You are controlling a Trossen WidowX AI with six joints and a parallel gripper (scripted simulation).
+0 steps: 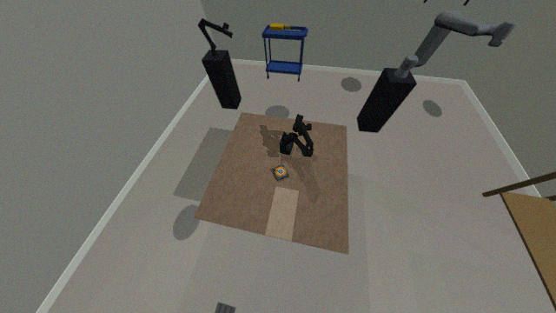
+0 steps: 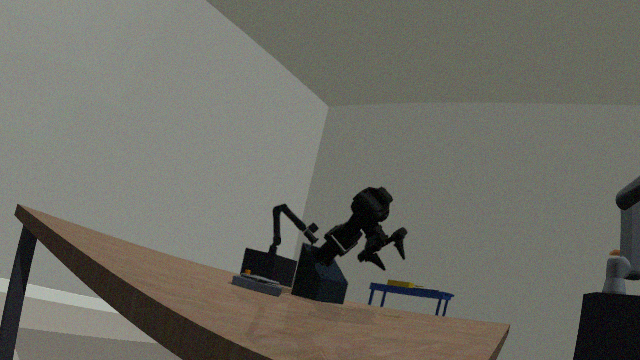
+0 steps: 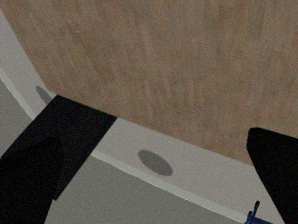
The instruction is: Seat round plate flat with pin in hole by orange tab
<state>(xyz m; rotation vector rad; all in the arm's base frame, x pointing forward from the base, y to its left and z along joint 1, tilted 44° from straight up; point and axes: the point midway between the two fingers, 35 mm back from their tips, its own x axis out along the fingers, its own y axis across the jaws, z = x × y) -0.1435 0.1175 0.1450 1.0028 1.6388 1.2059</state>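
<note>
My gripper tip is now 440 mm short of the round orange plate, 230 mm to the left of it and 130 mm above it. Also, from my gripper tip: grey base: 440 mm ahead, 210 mm to the right, 150 mm below.
</note>
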